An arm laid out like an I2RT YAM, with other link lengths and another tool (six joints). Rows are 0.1 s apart.
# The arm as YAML. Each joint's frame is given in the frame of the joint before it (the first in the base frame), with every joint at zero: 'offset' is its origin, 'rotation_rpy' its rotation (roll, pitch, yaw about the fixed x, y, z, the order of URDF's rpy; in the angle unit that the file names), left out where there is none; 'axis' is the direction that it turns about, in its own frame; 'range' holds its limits. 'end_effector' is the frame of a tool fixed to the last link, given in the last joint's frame.
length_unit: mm
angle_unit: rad
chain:
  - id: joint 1
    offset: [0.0, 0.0, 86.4]
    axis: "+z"
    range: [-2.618, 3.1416]
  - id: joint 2
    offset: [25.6, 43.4, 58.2]
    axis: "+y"
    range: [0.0, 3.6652]
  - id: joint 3
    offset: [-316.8, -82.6, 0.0]
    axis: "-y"
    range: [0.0, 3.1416]
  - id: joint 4
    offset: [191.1, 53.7, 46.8]
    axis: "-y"
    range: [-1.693, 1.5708]
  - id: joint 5
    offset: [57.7, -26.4, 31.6]
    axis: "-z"
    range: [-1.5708, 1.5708]
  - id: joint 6
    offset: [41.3, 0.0, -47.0]
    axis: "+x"
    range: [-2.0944, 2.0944]
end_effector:
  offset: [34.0, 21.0, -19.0]
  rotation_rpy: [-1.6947, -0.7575, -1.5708]
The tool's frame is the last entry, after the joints.
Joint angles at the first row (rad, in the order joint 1, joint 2, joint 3, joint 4, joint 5, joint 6):
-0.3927, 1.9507, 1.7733, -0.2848, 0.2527, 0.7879
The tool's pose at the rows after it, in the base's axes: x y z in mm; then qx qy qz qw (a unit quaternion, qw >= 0):
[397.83, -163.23, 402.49, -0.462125, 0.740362, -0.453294, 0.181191]
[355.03, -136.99, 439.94, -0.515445, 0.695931, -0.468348, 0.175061]
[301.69, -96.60, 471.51, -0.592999, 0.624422, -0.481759, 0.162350]
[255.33, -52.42, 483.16, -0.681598, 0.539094, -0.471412, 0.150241]
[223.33, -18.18, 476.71, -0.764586, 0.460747, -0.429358, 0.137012]
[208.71, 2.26, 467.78, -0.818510, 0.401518, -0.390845, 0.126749]
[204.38, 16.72, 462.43, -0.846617, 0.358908, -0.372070, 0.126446]
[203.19, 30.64, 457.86, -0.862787, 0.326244, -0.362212, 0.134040]
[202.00, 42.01, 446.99, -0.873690, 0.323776, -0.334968, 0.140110]
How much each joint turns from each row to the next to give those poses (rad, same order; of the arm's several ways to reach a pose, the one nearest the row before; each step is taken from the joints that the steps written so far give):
0.0007, -0.0828, -0.0008, -0.0575, -0.0560, -0.1056
0.0111, -0.1412, -0.0011, -0.1111, -0.0519, -0.1255
0.0458, -0.1605, 0.0015, -0.1461, -0.0573, -0.1732
0.0957, -0.1206, 0.0076, -0.1674, -0.0465, -0.1648
0.1133, -0.0580, 0.0027, -0.1691, -0.0305, -0.1217
0.0900, -0.0111, -0.0008, -0.1045, -0.0138, -0.0737
0.0718, 0.0016, -0.0069, -0.0339, -0.0041, -0.0358
0.0690, 0.0000, -0.0197, 0.0041, -0.0001, -0.0095
0.0527, 0.0004, -0.0481, 0.0020, 0.0027, 0.0419

